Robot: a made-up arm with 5 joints.
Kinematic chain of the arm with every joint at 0, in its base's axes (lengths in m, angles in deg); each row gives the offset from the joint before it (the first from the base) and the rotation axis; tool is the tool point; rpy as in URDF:
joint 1: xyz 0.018 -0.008 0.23 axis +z
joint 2: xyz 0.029 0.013 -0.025 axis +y
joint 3: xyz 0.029 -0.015 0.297 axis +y
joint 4: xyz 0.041 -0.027 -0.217 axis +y
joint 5: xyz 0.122 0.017 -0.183 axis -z
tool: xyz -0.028 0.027 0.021 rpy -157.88 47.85 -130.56
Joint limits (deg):
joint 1: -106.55..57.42
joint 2: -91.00..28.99
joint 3: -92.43..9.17
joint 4: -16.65..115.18
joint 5: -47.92..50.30
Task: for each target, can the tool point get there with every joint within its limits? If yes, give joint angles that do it. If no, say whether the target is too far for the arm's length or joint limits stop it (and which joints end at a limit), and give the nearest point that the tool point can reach.
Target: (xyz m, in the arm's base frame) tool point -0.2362 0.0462 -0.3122
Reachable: no: joint limits stop it (at a limit: joint 3, joint 4, joint 5) | nearest point -0.0397 0.0043 0.0432 | short by 0.408 m
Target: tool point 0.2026 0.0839 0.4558
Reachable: yes | joints 21.89 -53.48 -43.36 42.18 3.12
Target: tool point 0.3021 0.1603 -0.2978
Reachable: no: joint limits stop it (at a limit: joint 2, joint 5) | nearest point 0.2525 0.1309 0.0316 | short by 0.334 m
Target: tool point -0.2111 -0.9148 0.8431
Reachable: no: too far | nearest point -0.1110 -0.5362 0.5673 | short by 0.479 m
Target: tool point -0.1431 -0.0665 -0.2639
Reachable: no: joint limits stop it (at a limit: joint 1, joint 2, joint 3, joint 4, joint 5) | nearest point -0.0221 -0.0210 0.0346 | short by 0.325 m
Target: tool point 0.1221 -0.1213 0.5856
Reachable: yes | joints -56.64 -51.23 -78.37 72.90 26.31
